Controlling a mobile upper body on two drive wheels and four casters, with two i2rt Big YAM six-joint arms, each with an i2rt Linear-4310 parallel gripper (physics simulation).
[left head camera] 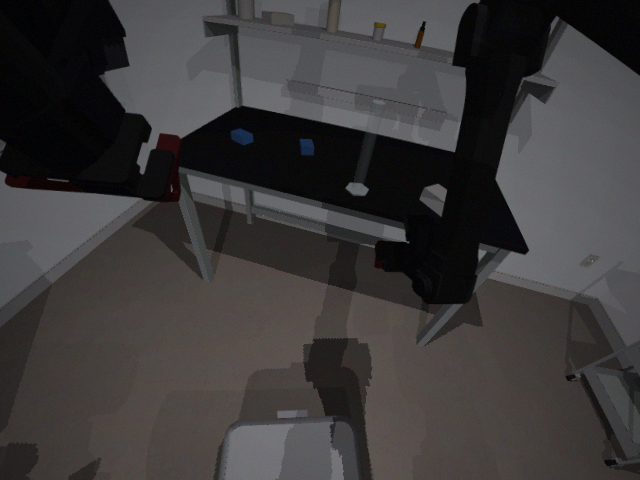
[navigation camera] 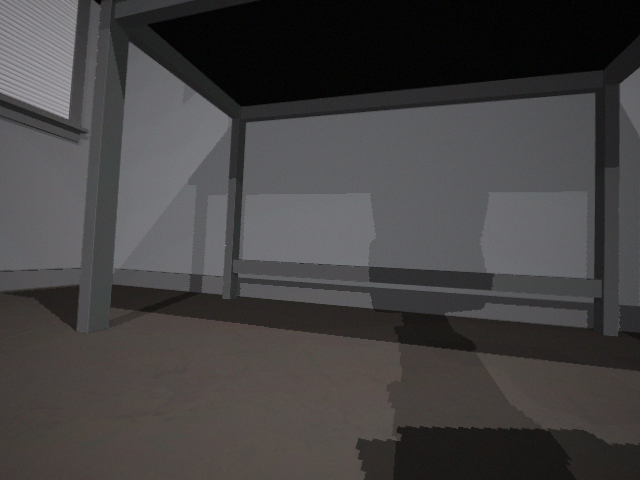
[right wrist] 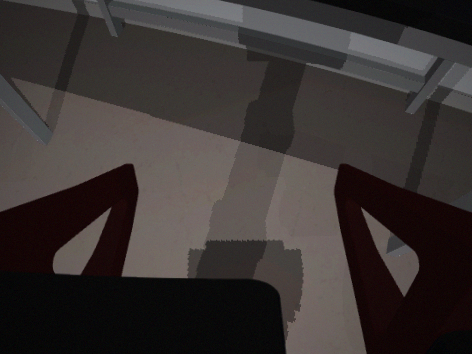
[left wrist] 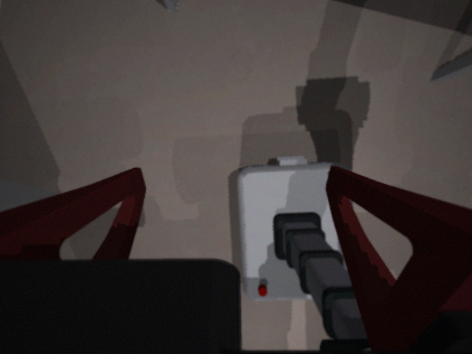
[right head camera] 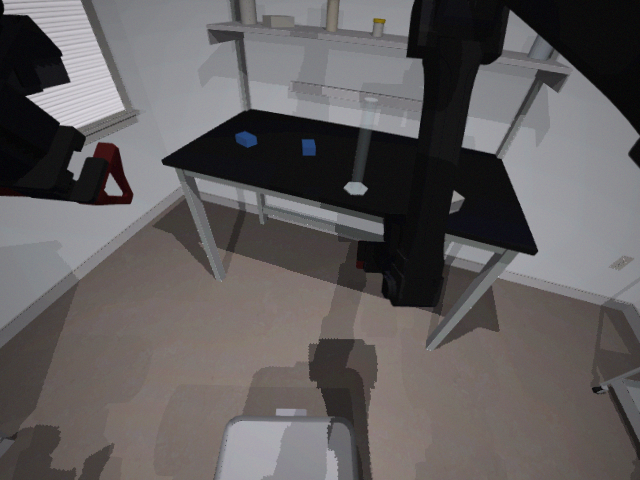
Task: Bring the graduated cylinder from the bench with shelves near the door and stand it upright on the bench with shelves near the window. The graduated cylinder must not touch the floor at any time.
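Places are measured from the left arm's base along level axes (x right, y ahead, z up), in metres.
Where they show: left gripper, fingertip midpoint: point(left head camera: 136, 192) point(left wrist: 235, 177) point(right head camera: 94, 196); right gripper, fingertip midpoint: point(left head camera: 390, 247) point(right wrist: 236, 177).
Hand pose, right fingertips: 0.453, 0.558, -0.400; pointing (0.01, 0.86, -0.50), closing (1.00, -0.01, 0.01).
After its pixels a point has its place, as x, y, z.
The clear graduated cylinder point(left head camera: 367, 149) {0.448, 0.950, -0.313} point(right head camera: 362, 149) {0.449, 0.950, -0.318} stands upright on its hexagonal base near the front edge of the black bench point(left head camera: 279, 170) {0.137, 1.083, -0.496} point(right head camera: 279, 170) {0.137, 1.090, -0.496} with a shelf above it. A window with blinds shows at the left of the right head camera view. My right gripper point(right wrist: 236, 177) {0.453, 0.558, -0.400} is open and empty; it is in front of the bench's front edge, over the floor, apart from the cylinder. Its fingers are mostly hidden by the arm in the head views. My left gripper point(left wrist: 235, 177) {0.001, 0.360, -0.122} is open and empty, left of the bench front in the head views.
Two blue blocks point(left head camera: 241, 136) {-0.050, 1.305, -0.457} point(left head camera: 306, 147) {0.253, 1.243, -0.459} point(right head camera: 246, 138) {-0.044, 1.309, -0.456} point(right head camera: 308, 147) {0.256, 1.243, -0.457} lie on the bench, left of the cylinder. A white block point(left head camera: 434, 197) {0.734, 0.879, -0.447} point(right head camera: 456, 202) {0.801, 0.841, -0.445} is partly hidden behind my right arm. The shelf point(left head camera: 310, 32) {0.239, 1.414, -0.041} point(right head camera: 305, 33) {0.228, 1.417, -0.043} carries several containers. A cart point(left head camera: 602, 397) {1.880, 0.308, -1.247} stands at the lower right. Bench legs point(navigation camera: 98, 206) {-0.322, 1.158, -1.085} stand ahead.
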